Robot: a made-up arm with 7 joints.
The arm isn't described. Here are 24 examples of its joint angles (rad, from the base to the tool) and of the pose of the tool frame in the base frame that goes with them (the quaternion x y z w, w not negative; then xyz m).
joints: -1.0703 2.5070 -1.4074 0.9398 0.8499 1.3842 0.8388
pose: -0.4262 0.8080 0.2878 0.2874 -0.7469 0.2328 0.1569
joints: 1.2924 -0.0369 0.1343 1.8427 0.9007 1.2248 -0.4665
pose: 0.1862 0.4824 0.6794 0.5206 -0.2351 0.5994 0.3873
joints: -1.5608 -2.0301 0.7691 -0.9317 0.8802 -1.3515 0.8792
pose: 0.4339 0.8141 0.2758 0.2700 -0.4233 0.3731 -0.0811
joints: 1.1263 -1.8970 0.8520 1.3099 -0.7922 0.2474 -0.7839
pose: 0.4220 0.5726 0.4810 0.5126 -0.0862 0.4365 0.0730
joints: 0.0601 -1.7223 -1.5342 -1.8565 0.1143 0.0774 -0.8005
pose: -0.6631 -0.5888 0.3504 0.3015 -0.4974 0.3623 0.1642
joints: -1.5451 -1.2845 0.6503 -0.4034 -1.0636 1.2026 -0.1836
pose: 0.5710 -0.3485 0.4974 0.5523 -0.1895 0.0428 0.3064
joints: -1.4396 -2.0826 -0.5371 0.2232 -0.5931 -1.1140 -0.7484
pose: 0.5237 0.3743 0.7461 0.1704 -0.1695 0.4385 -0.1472
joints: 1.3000 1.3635 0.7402 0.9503 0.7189 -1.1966 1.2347
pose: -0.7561 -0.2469 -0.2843 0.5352 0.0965 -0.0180 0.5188
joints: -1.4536 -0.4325 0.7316 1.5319 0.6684 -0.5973 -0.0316
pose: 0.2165 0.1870 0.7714 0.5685 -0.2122 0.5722 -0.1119
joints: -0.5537 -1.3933 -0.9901 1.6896 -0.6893 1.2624 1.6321
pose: 0.4948 -0.5352 0.5731 0.3745 -0.5997 0.1308 -0.1796
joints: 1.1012 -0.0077 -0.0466 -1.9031 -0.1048 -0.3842 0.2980
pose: -0.1001 0.0225 0.0439 0.9938 0.0735 0.2390 0.1744
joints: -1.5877 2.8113 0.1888 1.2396 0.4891 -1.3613 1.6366
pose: 0.2557 -0.2623 -0.8806 0.3007 -0.2163 -0.1618 -0.2316
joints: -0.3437 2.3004 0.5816 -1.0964 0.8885 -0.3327 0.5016
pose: 0.5727 0.3728 -0.4206 0.5967 -0.2732 0.2694 -0.0830
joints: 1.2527 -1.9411 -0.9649 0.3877 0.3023 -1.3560 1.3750
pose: 0.4410 -0.8460 0.0624 0.2931 -0.2588 0.0214 0.5745
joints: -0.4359 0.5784 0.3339 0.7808 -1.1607 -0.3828 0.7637
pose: -0.7770 -0.0773 -0.3278 0.5318 -0.2150 -0.0552 0.2292
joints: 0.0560 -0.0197 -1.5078 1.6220 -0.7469 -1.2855 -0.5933
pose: 0.2770 -0.0966 -0.8249 0.4832 -0.6946 0.2163 0.0774
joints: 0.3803 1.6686 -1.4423 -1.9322 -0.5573 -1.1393 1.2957
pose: 0.1841 -0.8015 -0.5603 0.0990 -0.3397 -0.0096 0.4847
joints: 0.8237 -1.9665 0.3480 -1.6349 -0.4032 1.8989 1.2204
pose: 0.0619 0.6416 -0.5984 0.4759 -0.0848 0.1584 -0.0343
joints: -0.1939 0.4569 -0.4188 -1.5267 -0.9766 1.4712 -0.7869
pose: -0.4888 -0.2058 -0.7583 0.3790 -0.2076 0.4039 0.4959
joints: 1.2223 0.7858 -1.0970 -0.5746 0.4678 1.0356 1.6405
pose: 0.9418 0.0169 0.2535 0.2202 -0.4045 0.0419 0.3853
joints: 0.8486 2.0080 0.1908 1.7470 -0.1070 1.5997 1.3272
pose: 0.4005 -0.1982 -0.8940 0.0326 -0.1849 -0.1742 0.4914
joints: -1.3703 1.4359 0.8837 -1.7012 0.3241 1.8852 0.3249
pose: -0.3506 -0.4504 -0.4698 0.6734 -0.1250 0.3072 0.2172
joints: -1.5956 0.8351 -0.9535 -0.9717 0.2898 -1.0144 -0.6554
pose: 0.4148 -0.8938 -0.0807 0.1504 -0.1761 -0.0449 -0.2295
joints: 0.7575 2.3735 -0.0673 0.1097 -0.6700 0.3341 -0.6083
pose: -0.0450 0.9035 -0.0210 0.4258 -0.2816 0.0207 0.0074
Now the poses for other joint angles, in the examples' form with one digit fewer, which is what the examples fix.
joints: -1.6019 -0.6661 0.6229 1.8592 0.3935 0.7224 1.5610
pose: 0.242 -0.827 0.081 0.501 -0.117 0.550 -0.097
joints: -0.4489 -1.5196 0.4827 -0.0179 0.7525 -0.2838 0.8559
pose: 0.435 0.727 0.183 0.500 -0.543 0.393 0.090
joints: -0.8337 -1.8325 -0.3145 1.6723 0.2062 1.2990 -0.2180
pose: -0.824 -0.011 0.384 0.416 -0.244 0.185 -0.344
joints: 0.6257 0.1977 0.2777 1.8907 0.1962 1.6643 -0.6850
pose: 0.016 0.126 0.477 0.870 -0.151 0.490 0.542
